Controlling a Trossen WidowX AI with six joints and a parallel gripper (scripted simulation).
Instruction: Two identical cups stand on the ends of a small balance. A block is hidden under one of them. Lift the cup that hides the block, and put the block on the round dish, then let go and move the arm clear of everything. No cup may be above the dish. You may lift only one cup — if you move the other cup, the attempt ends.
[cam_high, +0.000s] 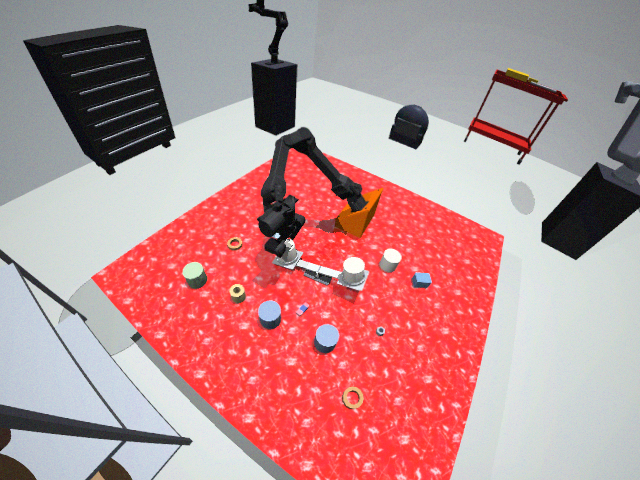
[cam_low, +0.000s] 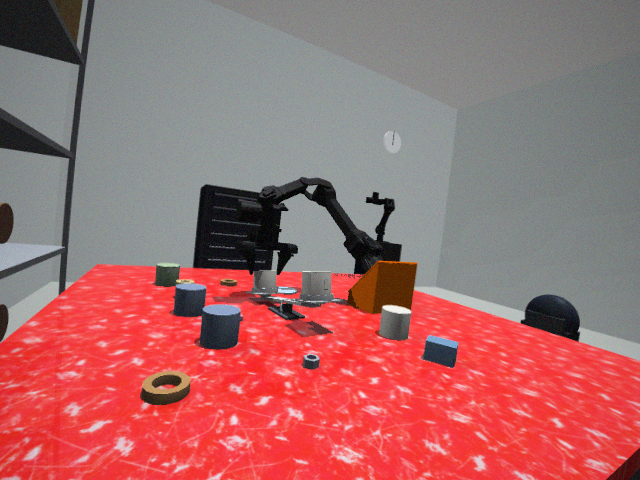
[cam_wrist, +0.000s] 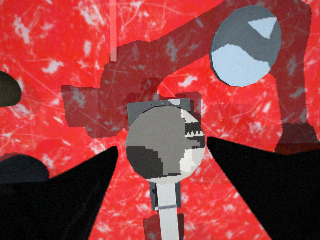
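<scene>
Now: gripper tip 40 mm above the grey-green block. From my gripper tip the other things lie so: grey balance (130 mm to the left, 50 mm below, 30 mm behind); then pale blue round dish (120 mm to the right, 110 mm behind, 80 mm below); then balance beam (130 mm to the left, 40 mm below, 30 mm behind).
</scene>
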